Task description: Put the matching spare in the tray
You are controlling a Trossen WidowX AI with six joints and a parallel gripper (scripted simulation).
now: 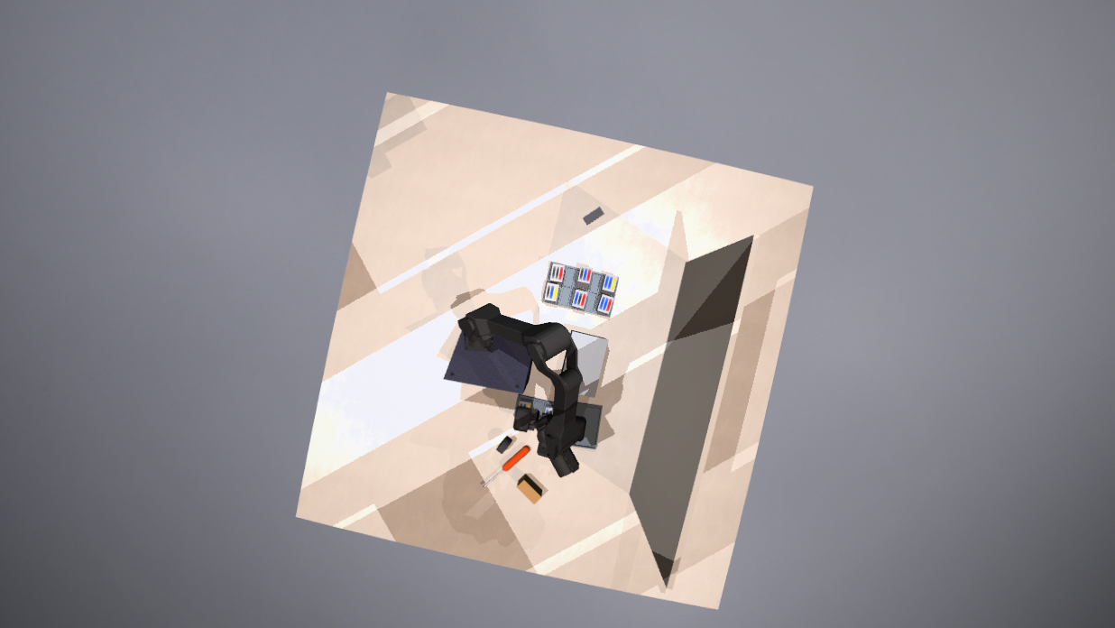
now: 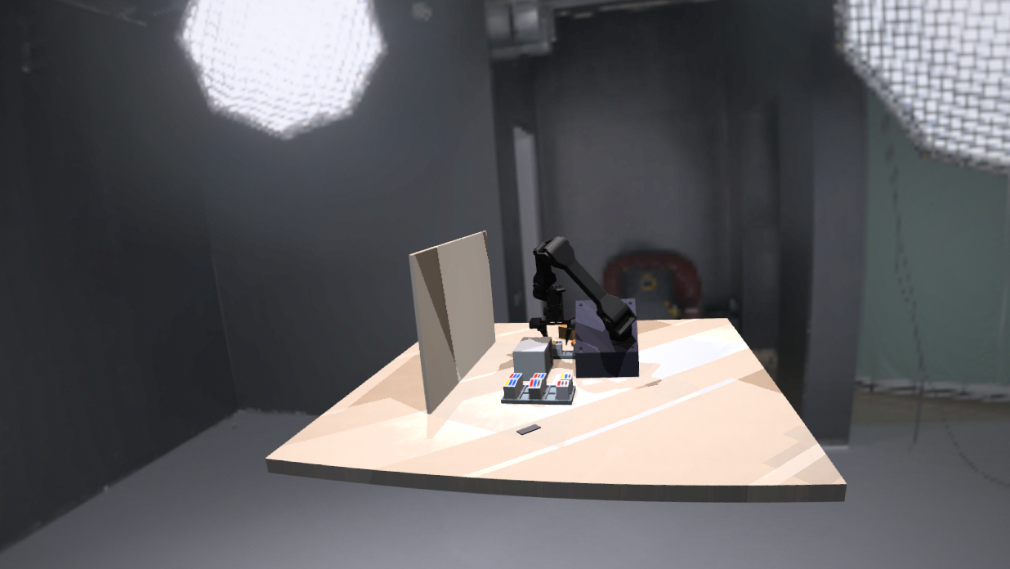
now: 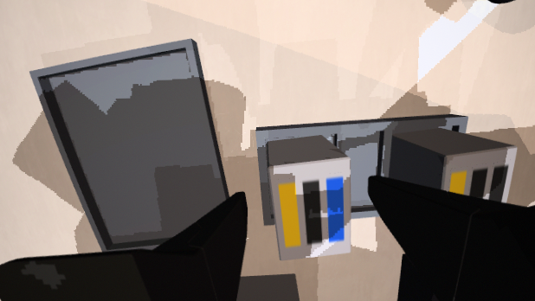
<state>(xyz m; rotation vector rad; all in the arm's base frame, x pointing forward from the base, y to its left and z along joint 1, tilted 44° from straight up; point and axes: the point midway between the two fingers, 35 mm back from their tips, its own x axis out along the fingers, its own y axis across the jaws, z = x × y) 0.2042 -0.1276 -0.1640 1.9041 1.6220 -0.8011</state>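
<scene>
My gripper tip is now 4 cm past the dark holder, 1 cm to the right of it and 3 cm above it. From my gripper tip the other things lie so: brown block 5 cm behind, 22 cm to the right, 1 cm below; then grey mounted unit 8 cm ahead, 17 cm to the left, 1 cm above; then flat grey tray 10 cm ahead, 3 cm to the right, 4 cm below.
</scene>
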